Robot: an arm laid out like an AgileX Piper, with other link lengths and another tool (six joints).
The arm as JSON. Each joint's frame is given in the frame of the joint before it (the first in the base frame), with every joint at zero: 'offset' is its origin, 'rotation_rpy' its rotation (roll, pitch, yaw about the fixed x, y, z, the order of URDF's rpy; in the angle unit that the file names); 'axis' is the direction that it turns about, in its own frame. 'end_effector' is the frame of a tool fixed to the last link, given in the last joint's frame.
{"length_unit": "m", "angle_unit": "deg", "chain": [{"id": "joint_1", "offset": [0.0, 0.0, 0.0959], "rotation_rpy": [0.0, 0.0, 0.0], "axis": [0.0, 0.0, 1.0]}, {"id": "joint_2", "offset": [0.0, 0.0, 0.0], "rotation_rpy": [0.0, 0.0, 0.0], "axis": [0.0, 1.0, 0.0]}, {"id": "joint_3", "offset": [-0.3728, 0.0, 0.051], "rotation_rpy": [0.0, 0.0, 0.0], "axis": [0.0, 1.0, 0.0]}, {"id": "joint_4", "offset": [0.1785, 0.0, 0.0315], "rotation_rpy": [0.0, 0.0, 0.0], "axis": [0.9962, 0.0, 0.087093]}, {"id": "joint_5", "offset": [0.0, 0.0, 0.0], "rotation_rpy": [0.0, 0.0, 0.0], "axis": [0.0, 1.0, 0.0]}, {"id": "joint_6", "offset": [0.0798, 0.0, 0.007], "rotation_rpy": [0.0, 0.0, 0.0], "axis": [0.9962, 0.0, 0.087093]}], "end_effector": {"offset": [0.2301, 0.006, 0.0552], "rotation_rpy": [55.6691, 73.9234, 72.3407]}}
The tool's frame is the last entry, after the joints.
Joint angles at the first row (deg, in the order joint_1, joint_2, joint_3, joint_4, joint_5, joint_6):
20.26 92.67 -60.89 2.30 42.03 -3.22
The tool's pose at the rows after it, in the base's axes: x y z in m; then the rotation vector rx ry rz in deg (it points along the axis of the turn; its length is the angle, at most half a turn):
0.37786 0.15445 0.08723 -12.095 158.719 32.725
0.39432 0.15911 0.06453 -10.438 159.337 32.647
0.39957 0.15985 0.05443 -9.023 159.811 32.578
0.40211 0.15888 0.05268 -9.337 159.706 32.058
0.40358 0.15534 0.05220 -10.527 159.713 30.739
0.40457 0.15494 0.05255 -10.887 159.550 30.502
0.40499 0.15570 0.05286 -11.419 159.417 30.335
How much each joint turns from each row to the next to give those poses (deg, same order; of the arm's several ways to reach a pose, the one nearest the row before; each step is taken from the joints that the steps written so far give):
0.00 6.35 0.01 -0.01 -4.98 0.57
0.00 4.35 -0.01 0.00 -3.71 1.01
0.00 1.74 0.01 -0.11 -1.25 0.99
0.00 0.37 -0.01 -0.64 -0.47 0.29
0.00 0.06 0.01 -1.54 -0.07 0.36
0.00 0.00 0.00 -0.31 -0.16 0.00
0.15 0.00 -0.01 -0.26 -0.13 0.00

